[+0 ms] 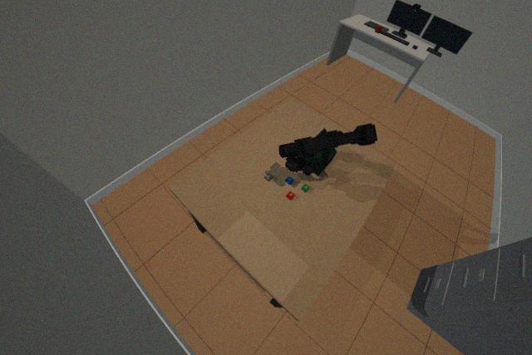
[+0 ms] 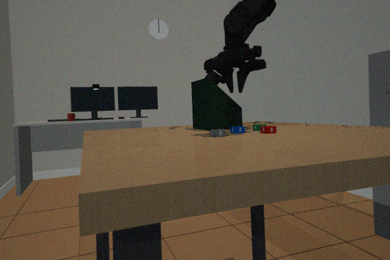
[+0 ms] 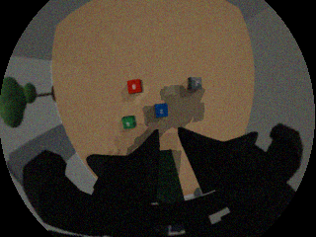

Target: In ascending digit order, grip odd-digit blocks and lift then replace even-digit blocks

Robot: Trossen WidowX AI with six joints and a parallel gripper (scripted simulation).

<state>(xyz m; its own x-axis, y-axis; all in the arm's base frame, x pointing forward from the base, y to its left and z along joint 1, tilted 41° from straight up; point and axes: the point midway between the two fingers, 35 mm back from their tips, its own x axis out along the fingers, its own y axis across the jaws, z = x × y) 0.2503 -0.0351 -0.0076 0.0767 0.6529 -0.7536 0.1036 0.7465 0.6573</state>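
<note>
Right now my gripper tip is 11 cm above the grey block, 10 cm to the left of it and 6 cm short of it. The rest, counted from my gripper tip: red block (11 cm below, 8 cm ahead, 6 cm to the left); then green block (11 cm below, 10 cm to the left, 2 cm behind); then blue block (11 cm below).
</note>
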